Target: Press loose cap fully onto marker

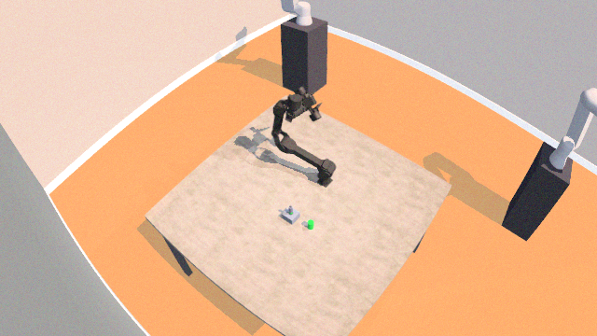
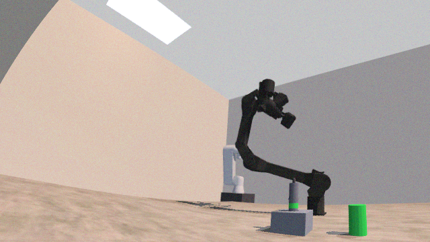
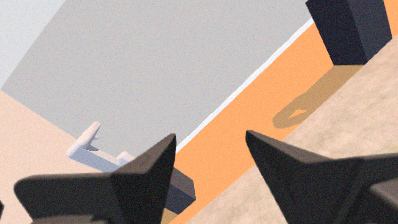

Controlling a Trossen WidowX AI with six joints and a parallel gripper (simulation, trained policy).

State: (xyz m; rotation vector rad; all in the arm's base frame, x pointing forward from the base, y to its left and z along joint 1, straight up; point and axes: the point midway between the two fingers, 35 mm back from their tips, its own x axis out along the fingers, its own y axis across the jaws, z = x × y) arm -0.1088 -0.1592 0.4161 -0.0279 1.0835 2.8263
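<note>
My gripper tip is now 430 mm short of the green cap, 390 mm above it and 280 mm to the right of it. Round my gripper tip: grey marker 440 mm ahead, 340 mm below, 160 mm to the left; grey holder block 440 mm ahead, 390 mm below, 160 mm to the left.
</note>
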